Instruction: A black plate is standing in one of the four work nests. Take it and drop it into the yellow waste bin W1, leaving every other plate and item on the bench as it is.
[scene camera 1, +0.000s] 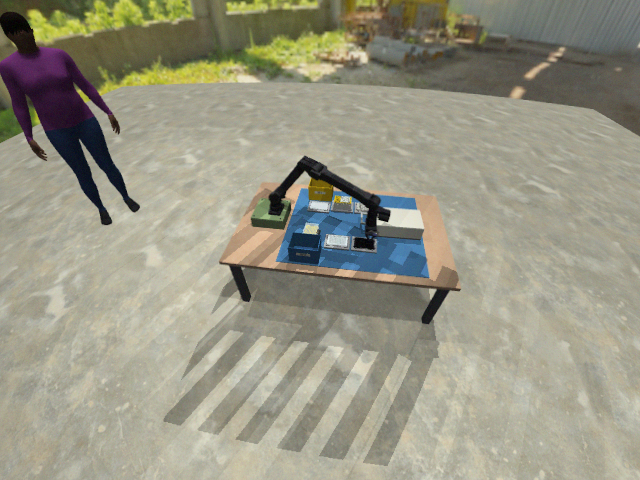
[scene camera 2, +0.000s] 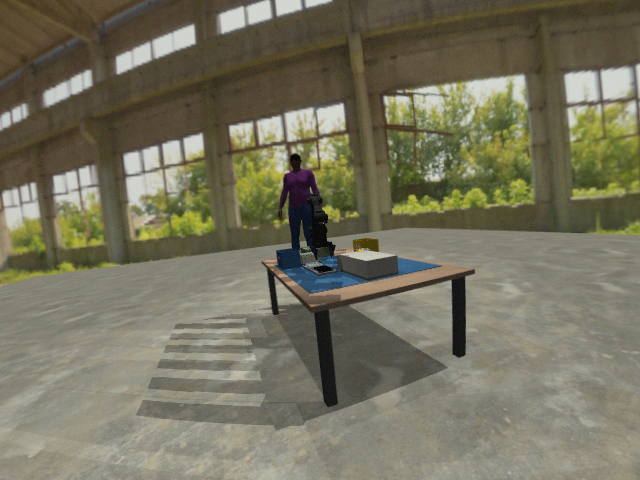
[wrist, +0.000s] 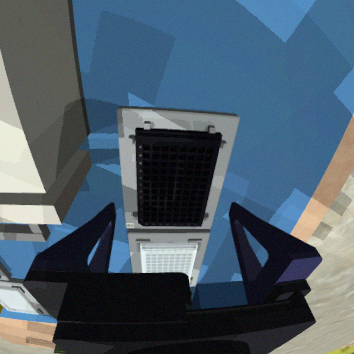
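Seen in the pictures: gripper, fingertip midpoint: (scene camera 1: 369, 235) (scene camera 2: 324, 258) (wrist: 173, 207); arm's base, origin of the base link: (scene camera 1: 276, 209) (scene camera 2: 317, 247).
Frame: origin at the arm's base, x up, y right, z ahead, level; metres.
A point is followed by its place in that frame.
The black plate (scene camera 1: 364, 243) @[x -0.051, y 0.170, z 0.631 m] (scene camera 2: 324, 269) @[x -0.051, y 0.172, z 0.690 m] (wrist: 177, 177) @[x -0.058, y 0.165, z 0.641 m] lies flat in a light grey nest (wrist: 128, 175) @[x -0.065, y 0.110, z 0.635 m]; its grid of wells shows in the wrist view. My gripper (scene camera 1: 370, 235) @[x 0.006, y 0.156, z 0.654 m] (wrist: 173, 207) @[x 0.006, y 0.156, z 0.654 m] is open and empty above this nest. In the wrist view the plate lies mostly beyond the fingertips, roughly centred between them, its long sides running nearly along the view. The height of the fingertips over the plate is hard to tell. The yellow waste bin W1 (scene camera 1: 320, 191) @[x 0.011, y -0.259, z 0.265 m] (scene camera 2: 366, 243) @[x 0.022, y -0.293, z 0.348 m] stands at the back of the bench, near the arm's base.
A white plate (scene camera 1: 337, 241) @[x -0.055, y 0.179, z 0.459 m] (wrist: 167, 257) @[x -0.054, y 0.167, z 0.494 m] sits in the adjacent nest. A dark blue bin (scene camera 1: 304, 250) @[x 0.035, y 0.376, z 0.291 m] (scene camera 2: 287, 258) @[x -0.003, y 0.331, z 0.368 m] stands beyond it. A large off-white box (scene camera 1: 400, 222) @[x 0.025, y 0.011, z 0.849 m] (scene camera 2: 368, 264) @[x 0.005, y 0.034, z 1.001 m] (wrist: 20, 150) @[x 0.025, y 0.060, z 0.709 m] stands close beside my gripper. More plates (scene camera 1: 318, 206) @[x -0.057, y -0.161, z 0.268 m] lie in the back row, one topped yellow (scene camera 1: 342, 199) @[x 0.000, y -0.203, z 0.440 m].
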